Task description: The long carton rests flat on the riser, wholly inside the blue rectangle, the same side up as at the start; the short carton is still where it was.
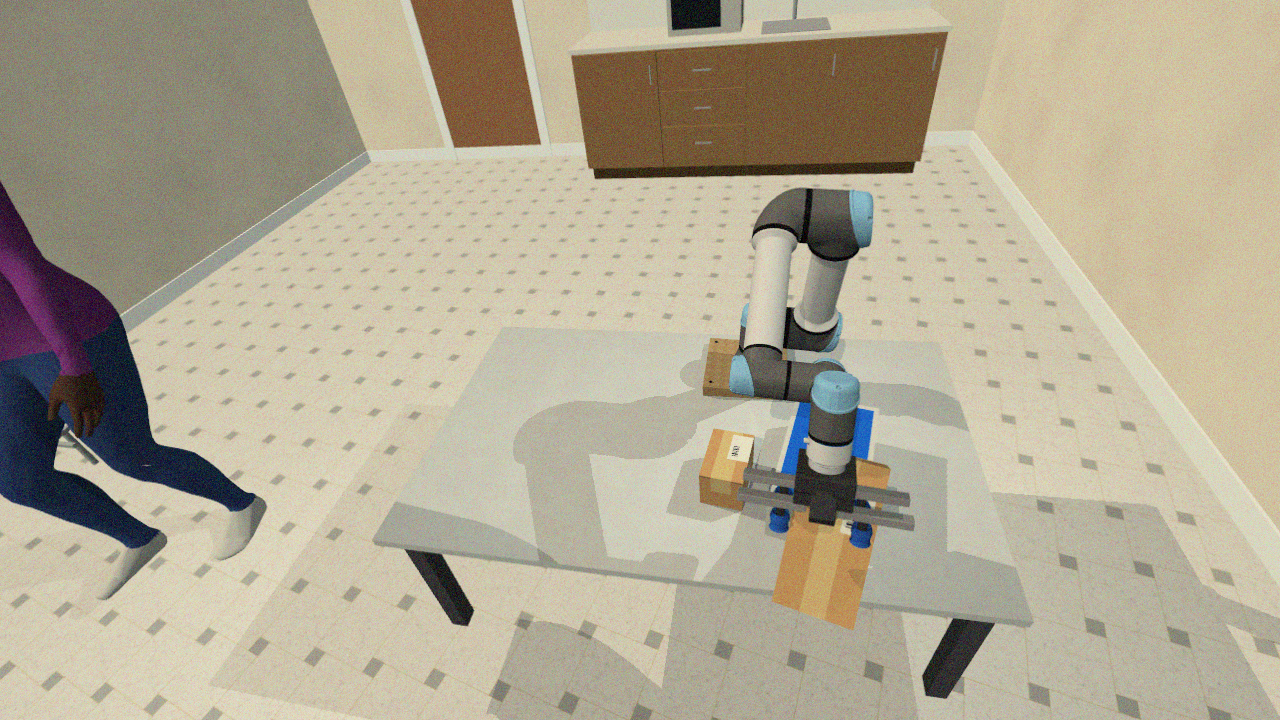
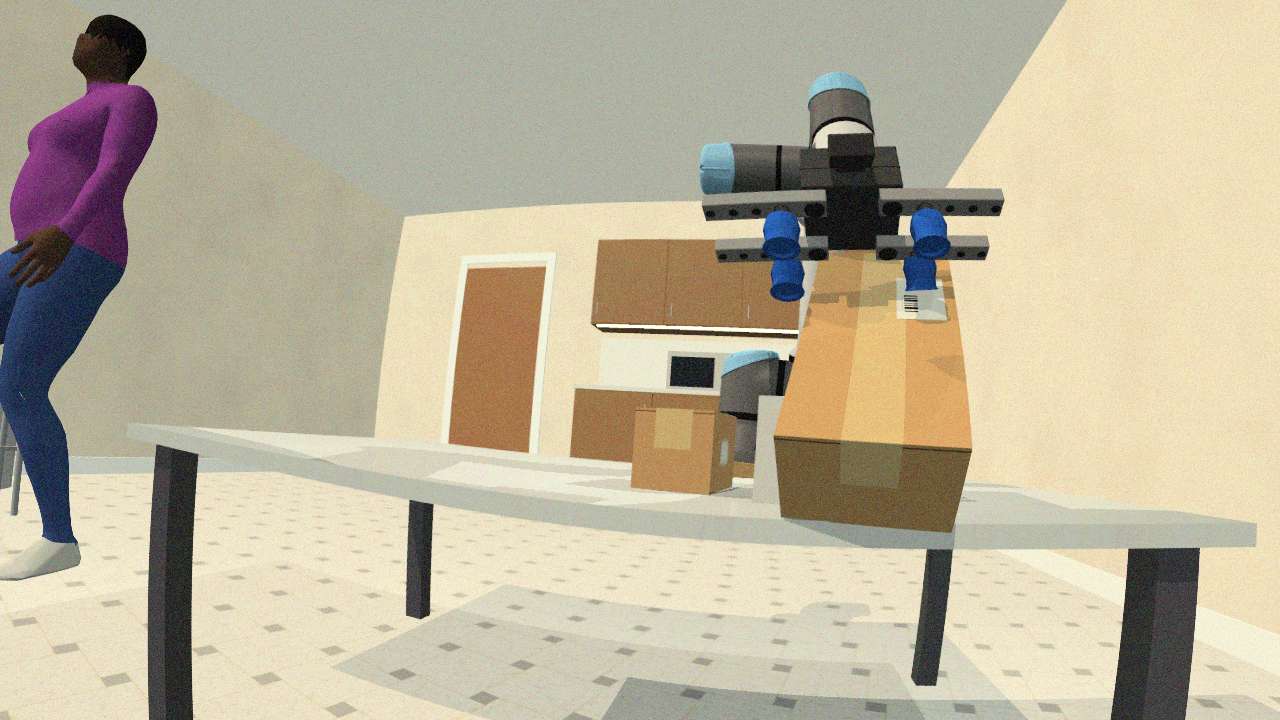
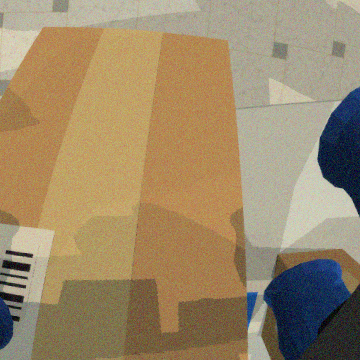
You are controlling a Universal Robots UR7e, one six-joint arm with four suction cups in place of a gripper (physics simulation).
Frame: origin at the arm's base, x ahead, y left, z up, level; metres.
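Seen in the pictures: hand, its tool point: [image 2: 856, 270] [image 3: 127, 241]; arm's base, origin of its link: [image 2: 740, 462].
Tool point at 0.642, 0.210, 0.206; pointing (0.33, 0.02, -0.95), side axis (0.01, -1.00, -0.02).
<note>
Pixels of each thing's top centre, then the offset from my tool point to it, as dx, dy, dz. Level surfaces: height alone.
- riser, centre of its top: [image 2: 853, 408] [image 1: 827, 452] -0.277, +0.007, -0.112
- blue rectangle, centre of its top: [image 1: 827, 452] -0.277, +0.007, -0.112
- short carton, centre of its top: [image 2: 690, 412] [image 3: 335, 346] [image 1: 727, 454] -0.232, -0.217, -0.128
- grey table, height of its surface: dz -0.232
The long carton [image 1: 823, 573] [image 2: 872, 385] [image 3: 143, 143] is tilted steeply. Its upper end leans on the riser [image 2: 765, 447] and its lower end sits at the table's front edge, label side up. The blue rectangle [image 1: 792, 439] [image 3: 251, 303] shows only as strips on either side of the arm. The short carton [image 1: 725, 465] [image 2: 680, 452] [image 3: 314, 254] stands on the table just left of the riser. My suction gripper [image 1: 823, 515] [image 2: 850, 255] hangs close over the long carton's raised end with suction off; I cannot tell whether the cups touch it.
The grey table [image 1: 536, 465] [image 2: 447, 465] carries the arm's wooden base plate [image 1: 719, 367] at the back. A person in a purple top [image 1: 53, 357] [image 2: 80, 179] stands on the floor to the far left. Cabinets line the back wall.
</note>
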